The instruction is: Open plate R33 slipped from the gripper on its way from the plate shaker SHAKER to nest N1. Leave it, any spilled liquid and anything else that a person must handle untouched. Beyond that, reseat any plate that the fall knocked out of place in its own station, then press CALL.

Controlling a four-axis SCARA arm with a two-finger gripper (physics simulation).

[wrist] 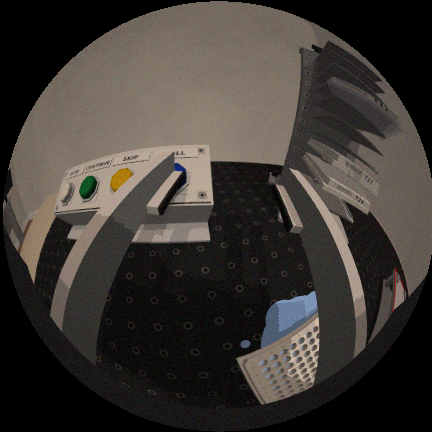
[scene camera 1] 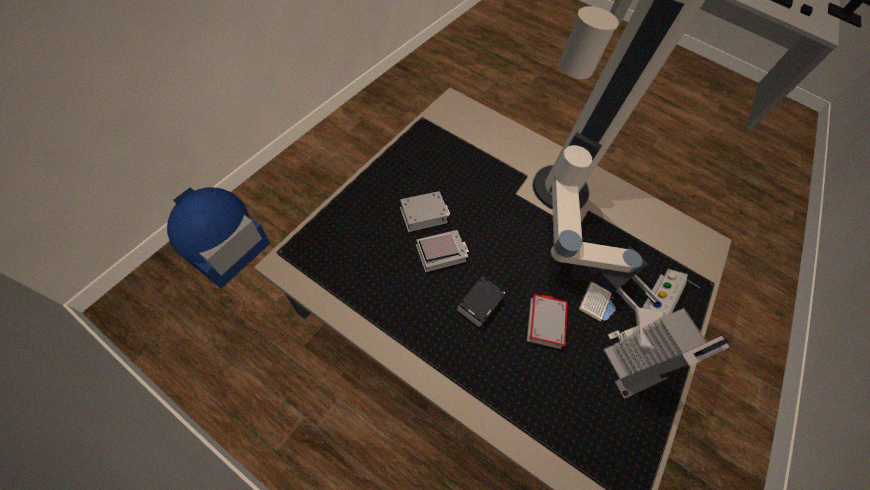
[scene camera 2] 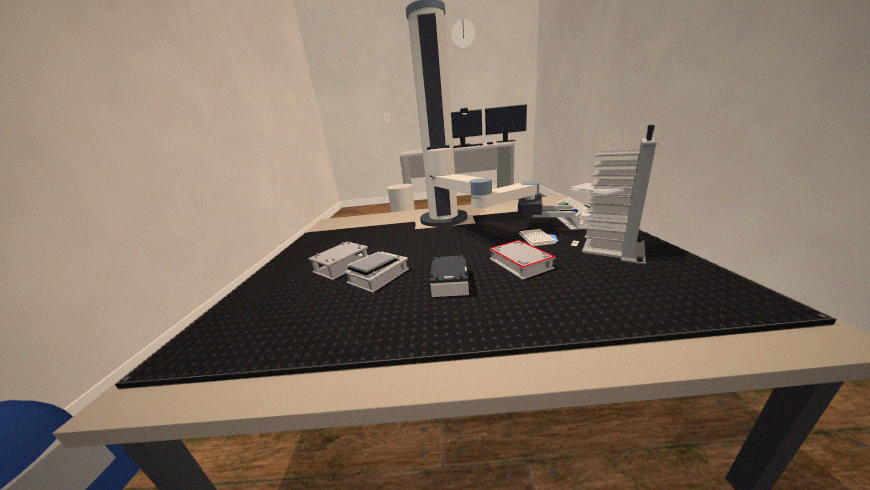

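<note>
My gripper is shut to its narrow stance with nothing between the fingers. It is at the button panel; in the wrist view its left finger partly covers the blue CALL button. Open plate R33 lies on the mat, with blue liquid beside it. A plate is on a grey nest; I cannot tell if it lies flat. A translucent plate sticks out of the rack.
A grey nest, a dark station and a red-rimmed station stand on the black mat. Two labelled plates sit low in the rack. A small white piece lies near its base.
</note>
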